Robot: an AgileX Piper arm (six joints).
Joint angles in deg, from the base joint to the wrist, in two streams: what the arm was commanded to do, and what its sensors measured. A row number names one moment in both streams.
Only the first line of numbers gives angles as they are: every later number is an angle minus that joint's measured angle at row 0.
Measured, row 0:
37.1, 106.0, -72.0, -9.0, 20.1, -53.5
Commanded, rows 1 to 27:
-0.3, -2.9, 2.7, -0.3, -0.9, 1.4
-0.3, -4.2, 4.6, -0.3, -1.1, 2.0
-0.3, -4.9, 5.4, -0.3, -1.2, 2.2
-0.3, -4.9, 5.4, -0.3, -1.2, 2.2
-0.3, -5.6, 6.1, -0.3, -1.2, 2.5
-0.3, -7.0, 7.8, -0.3, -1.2, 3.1
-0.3, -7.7, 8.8, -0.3, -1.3, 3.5
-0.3, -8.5, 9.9, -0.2, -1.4, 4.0
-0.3, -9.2, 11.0, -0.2, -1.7, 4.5
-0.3, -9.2, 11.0, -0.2, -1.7, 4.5
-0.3, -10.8, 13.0, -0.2, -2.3, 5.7
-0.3, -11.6, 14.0, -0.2, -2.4, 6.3
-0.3, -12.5, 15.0, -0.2, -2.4, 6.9
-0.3, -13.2, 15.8, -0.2, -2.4, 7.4
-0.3, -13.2, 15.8, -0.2, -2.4, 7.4
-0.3, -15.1, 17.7, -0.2, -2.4, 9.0
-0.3, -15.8, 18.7, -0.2, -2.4, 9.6
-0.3, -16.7, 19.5, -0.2, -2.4, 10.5
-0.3, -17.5, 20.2, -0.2, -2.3, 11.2
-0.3, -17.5, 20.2, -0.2, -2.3, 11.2
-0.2, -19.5, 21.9, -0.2, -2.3, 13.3
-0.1, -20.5, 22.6, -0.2, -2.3, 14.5
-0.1, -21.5, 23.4, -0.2, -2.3, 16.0
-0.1, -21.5, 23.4, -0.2, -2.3, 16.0
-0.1, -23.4, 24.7, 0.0, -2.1, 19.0
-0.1, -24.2, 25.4, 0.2, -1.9, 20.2
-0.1, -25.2, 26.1, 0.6, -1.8, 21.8
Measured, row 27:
0.0, -22.7, 24.6, 0.1, -2.0, 17.5
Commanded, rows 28 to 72:
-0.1, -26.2, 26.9, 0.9, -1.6, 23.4
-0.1, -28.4, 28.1, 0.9, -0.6, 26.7
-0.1, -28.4, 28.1, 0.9, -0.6, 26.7
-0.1, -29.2, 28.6, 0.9, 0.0, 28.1
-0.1, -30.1, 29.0, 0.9, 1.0, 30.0
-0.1, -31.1, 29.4, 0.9, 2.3, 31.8
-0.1, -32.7, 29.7, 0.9, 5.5, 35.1
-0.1, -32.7, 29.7, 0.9, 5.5, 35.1
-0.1, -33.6, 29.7, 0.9, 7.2, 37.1
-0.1, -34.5, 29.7, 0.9, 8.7, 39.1
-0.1, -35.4, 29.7, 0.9, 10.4, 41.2
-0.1, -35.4, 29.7, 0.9, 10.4, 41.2
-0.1, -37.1, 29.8, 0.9, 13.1, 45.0
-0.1, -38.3, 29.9, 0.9, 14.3, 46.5
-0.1, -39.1, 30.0, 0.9, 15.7, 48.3
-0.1, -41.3, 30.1, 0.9, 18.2, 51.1
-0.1, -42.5, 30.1, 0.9, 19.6, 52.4
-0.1, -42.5, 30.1, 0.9, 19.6, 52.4
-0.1, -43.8, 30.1, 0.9, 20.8, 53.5
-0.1, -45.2, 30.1, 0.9, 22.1, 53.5
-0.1, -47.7, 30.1, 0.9, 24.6, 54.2
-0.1, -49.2, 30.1, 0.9, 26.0, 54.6
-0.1, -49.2, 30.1, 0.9, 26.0, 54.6
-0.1, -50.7, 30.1, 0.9, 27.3, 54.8
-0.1, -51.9, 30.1, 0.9, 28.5, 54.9
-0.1, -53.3, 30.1, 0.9, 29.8, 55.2
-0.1, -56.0, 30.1, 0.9, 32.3, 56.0
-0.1, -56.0, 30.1, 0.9, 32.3, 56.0
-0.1, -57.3, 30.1, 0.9, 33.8, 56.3
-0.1, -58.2, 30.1, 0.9, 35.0, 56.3
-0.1, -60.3, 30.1, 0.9, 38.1, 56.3
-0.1, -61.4, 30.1, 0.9, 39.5, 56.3
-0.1, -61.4, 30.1, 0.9, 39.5, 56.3
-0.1, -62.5, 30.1, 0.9, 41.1, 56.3
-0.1, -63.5, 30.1, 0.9, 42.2, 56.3
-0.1, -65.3, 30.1, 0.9, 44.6, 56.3
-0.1, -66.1, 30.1, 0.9, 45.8, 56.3
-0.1, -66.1, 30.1, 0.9, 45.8, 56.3
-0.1, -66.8, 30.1, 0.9, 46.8, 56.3
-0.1, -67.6, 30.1, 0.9, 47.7, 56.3
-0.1, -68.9, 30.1, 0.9, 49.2, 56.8
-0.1, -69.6, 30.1, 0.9, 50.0, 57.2
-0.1, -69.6, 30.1, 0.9, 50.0, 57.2
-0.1, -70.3, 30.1, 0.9, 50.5, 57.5
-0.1, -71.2, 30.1, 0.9, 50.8, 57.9
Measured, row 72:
0.0, -69.3, 30.1, 0.9, 48.8, 56.5
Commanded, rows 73 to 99:
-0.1, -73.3, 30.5, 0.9, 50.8, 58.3
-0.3, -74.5, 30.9, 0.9, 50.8, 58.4
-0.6, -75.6, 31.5, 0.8, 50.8, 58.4
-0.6, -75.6, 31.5, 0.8, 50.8, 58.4
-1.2, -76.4, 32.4, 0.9, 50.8, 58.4
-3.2, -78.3, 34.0, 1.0, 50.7, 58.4
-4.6, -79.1, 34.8, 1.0, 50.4, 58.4
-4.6, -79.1, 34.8, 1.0, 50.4, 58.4
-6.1, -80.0, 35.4, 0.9, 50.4, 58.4
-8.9, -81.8, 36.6, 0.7, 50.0, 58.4
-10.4, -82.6, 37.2, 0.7, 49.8, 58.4
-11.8, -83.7, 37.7, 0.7, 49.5, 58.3
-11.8, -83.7, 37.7, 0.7, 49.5, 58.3
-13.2, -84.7, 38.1, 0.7, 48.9, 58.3
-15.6, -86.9, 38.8, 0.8, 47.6, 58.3
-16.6, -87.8, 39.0, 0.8, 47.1, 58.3
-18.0, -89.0, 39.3, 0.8, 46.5, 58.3
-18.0, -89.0, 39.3, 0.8, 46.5, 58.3
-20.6, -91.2, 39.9, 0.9, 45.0, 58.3
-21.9, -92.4, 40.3, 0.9, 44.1, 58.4
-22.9, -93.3, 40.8, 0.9, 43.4, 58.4
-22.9, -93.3, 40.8, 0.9, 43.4, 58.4
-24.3, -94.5, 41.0, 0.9, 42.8, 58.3
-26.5, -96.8, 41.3, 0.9, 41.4, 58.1
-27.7, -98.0, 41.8, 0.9, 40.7, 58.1
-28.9, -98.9, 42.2, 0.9, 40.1, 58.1
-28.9, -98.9, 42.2, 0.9, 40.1, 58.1
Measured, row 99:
-26.0, -96.1, 41.2, 1.0, 42.2, 58.1
